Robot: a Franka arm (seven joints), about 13 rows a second.
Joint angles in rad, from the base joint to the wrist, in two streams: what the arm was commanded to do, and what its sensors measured. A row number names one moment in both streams.
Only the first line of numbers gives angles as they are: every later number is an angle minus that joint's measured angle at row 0.
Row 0, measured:
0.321 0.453 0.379 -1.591 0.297 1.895 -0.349
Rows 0 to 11, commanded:
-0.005 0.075 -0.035 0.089 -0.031 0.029 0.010
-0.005 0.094 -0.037 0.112 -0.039 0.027 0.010
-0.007 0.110 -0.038 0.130 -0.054 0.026 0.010
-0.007 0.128 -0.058 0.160 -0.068 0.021 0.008
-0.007 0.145 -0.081 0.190 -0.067 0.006 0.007
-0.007 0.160 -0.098 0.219 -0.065 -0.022 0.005
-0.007 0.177 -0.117 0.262 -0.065 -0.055 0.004
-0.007 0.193 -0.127 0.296 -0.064 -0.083 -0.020
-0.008 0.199 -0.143 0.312 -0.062 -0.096 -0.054
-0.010 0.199 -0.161 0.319 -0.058 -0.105 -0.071
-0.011 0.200 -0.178 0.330 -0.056 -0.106 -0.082
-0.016 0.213 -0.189 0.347 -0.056 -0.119 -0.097
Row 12, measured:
-0.015 0.172 -0.165 0.273 -0.047 -0.079 -0.056
